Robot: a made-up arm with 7 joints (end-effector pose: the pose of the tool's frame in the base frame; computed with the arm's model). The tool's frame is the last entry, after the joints.
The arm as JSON. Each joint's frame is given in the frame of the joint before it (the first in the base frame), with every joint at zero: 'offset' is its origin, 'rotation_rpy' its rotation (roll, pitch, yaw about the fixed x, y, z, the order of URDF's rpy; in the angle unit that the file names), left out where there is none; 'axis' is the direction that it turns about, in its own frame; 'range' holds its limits. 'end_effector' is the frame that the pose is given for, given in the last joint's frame.
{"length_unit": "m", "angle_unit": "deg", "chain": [
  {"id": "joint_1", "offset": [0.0, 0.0, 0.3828], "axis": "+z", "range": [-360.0, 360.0]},
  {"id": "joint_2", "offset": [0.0, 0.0, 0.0], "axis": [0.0, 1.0, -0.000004], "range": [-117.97, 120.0]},
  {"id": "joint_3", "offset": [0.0, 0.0, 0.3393], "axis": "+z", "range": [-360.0, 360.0]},
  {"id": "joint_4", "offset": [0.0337, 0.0, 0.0], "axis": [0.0, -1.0, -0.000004], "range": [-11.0, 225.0]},
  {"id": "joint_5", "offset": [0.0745, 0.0, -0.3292], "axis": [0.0, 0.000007, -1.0], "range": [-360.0, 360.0]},
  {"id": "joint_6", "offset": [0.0, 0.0, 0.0], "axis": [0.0, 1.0, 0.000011], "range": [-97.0, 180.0]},
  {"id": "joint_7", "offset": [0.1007, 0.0, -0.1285], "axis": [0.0, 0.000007, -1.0], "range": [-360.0, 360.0]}
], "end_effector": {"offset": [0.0, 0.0, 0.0], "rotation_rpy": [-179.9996, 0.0, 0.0]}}
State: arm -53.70 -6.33 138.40 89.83 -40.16 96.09 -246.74
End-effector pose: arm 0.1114 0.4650 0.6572 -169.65 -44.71 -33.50
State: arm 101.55 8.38 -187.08 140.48 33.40 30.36 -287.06
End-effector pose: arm -0.0139 -0.1608 1.1911 -58.33 3.05 -155.17
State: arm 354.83 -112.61 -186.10 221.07 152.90 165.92 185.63
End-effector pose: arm -0.4605 -0.0447 0.4662 100.43 52.52 89.69
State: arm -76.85 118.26 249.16 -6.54 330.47 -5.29 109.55
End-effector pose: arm -0.1837 0.0689 0.4448 -22.93 -62.54 -52.34
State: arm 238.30 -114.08 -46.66 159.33 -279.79 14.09 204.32
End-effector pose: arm 0.2859 0.7177 0.0826 -87.80 -28.28 -26.28
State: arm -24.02 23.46 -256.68 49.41 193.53 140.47 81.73
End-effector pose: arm 0.2336 0.3383 0.7012 -5.62 -34.83 151.31
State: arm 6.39 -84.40 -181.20 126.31 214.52 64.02 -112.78
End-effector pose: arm -0.7586 -0.0371 0.1181 -79.67 -1.21 65.11
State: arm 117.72 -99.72 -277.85 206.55 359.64 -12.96 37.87
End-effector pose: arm 0.5853 -0.3911 0.2290 105.72 -36.68 58.38
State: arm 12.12 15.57 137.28 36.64 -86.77 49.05 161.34
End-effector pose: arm -0.3082 0.2237 0.4432 -136.26 -34.14 35.91
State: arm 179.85 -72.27 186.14 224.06 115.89 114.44 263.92
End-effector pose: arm 0.3768 0.1061 0.8588 95.57 -16.11 -146.60
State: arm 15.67 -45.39 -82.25 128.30 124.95 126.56 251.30
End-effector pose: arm -0.3112 -0.2655 0.9716 66.13 17.26 162.99
